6 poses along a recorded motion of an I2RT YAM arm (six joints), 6.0 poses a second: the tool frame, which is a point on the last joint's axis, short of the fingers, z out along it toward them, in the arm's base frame.
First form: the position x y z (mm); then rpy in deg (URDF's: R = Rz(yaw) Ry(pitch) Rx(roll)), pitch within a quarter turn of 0, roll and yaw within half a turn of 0.
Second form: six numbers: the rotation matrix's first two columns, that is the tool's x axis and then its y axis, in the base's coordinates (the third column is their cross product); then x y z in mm. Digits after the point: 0 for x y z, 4 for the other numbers.
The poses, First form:
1: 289 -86 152 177.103 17.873 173.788
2: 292 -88 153 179.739 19.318 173.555
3: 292 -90 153 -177.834 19.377 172.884
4: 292 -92 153 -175.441 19.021 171.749
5: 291 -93 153 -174.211 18.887 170.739
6: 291 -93 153 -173.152 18.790 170.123
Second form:
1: -0.9462 0.1030 -0.3069 0.0926 0.9945 0.0481 289 -86 152
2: -0.9377 0.1059 -0.3308 0.1108 0.9938 0.0043 292 -88 153
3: -0.9361 0.1169 -0.3318 0.1362 0.9900 -0.0357 292 -90 153
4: -0.9356 0.1357 -0.3259 0.1687 0.9828 -0.0751 292 -92 153
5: -0.9338 0.1523 -0.3237 0.1923 0.9767 -0.0954 291 -93 153
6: -0.9327 0.1624 -0.3221 0.2081 0.9716 -0.1129 291 -93 153
